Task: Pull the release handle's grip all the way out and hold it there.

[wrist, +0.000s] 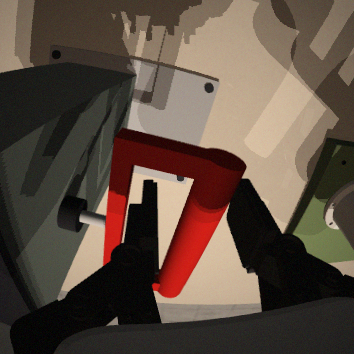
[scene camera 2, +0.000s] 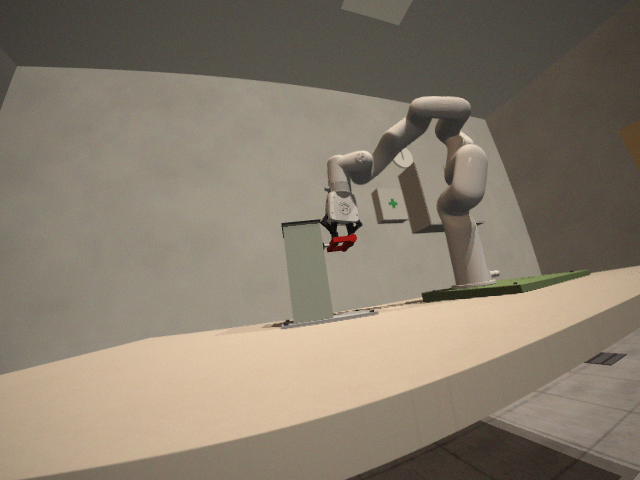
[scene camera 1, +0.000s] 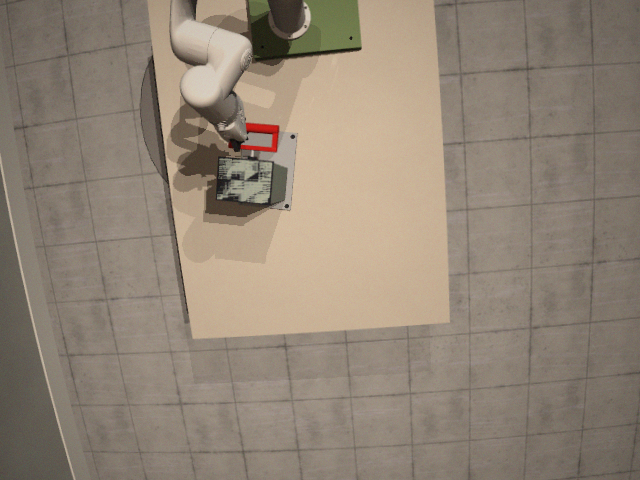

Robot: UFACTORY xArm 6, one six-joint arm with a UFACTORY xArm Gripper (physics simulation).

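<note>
The release handle is a red rectangular loop; its round grip bar (scene camera 1: pixel 263 127) (scene camera 2: pixel 352 238) (wrist: pixel 200 225) is on the side away from the grey-green box (scene camera 1: pixel 245 180) (scene camera 2: pixel 310 273) (wrist: pixel 30 190). A short length of pale shaft (scene camera 1: pixel 252 153) (wrist: pixel 92 219) shows between the loop and the box's black collar. My gripper (scene camera 1: pixel 241 142) (scene camera 2: pixel 343 235) (wrist: pixel 194 199) points down and is shut on the grip. In the wrist view one finger is inside the loop, the other outside the bar, and the bar runs slanted between them. The exact contact on the inner finger is hard to see.
The box stands on a grey base plate (scene camera 1: pixel 292 170) (scene camera 2: pixel 356 314) (wrist: pixel 185 115) with dark bolts, near one long edge of the table (scene camera 1: pixel 356 232) (scene camera 2: pixel 310 392). The green mounting plate (scene camera 1: pixel 336 31) (scene camera 2: pixel 547 280) bears the arm's base.
</note>
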